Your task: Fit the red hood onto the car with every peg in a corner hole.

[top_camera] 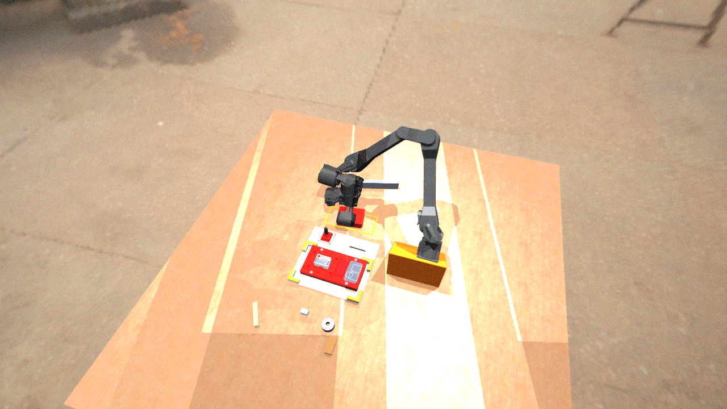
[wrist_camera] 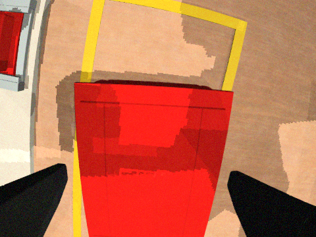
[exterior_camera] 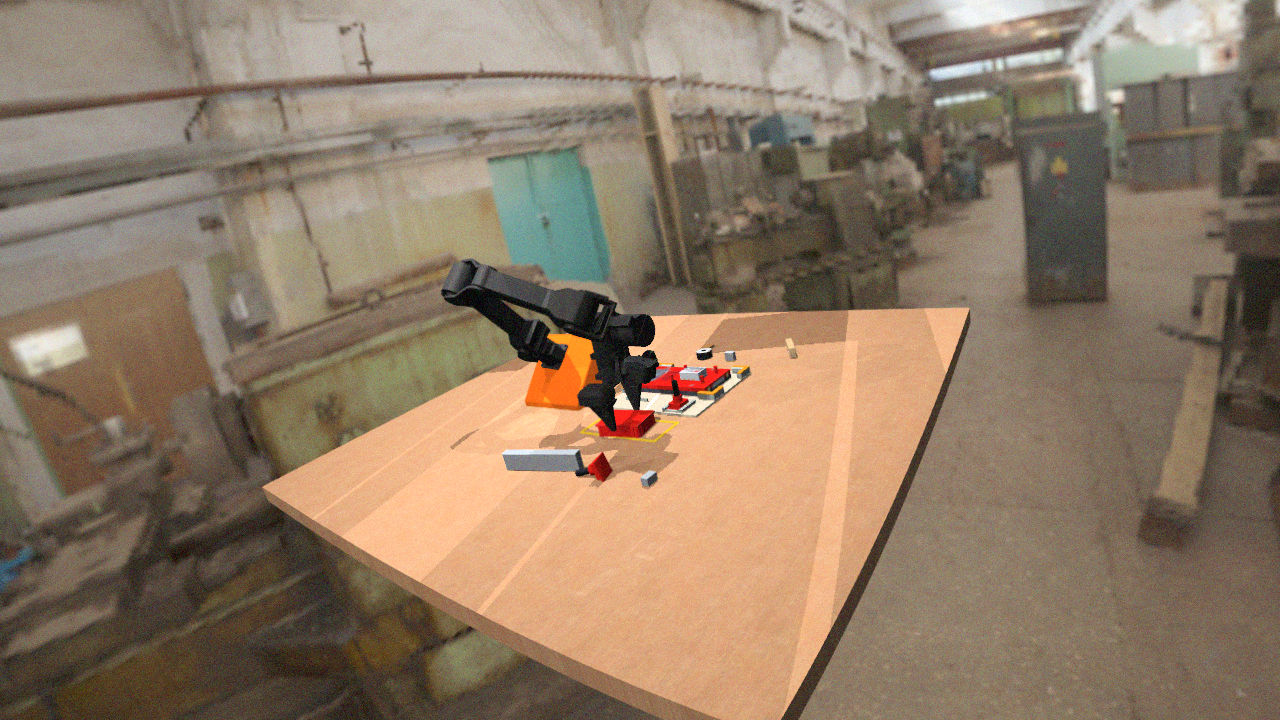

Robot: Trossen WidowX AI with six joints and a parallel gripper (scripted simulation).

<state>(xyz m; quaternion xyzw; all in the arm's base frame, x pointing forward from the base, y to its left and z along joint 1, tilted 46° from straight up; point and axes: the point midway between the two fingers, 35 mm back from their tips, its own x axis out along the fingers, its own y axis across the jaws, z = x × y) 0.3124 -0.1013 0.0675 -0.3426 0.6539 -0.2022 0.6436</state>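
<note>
Now: the red hood right at my gripper tip. From my gripper tip the other things lie so: grey engine block 20 mm ahead, 220 mm to the left, 10 mm above; then grey bar 50 mm behind, 180 mm to the right.
</note>
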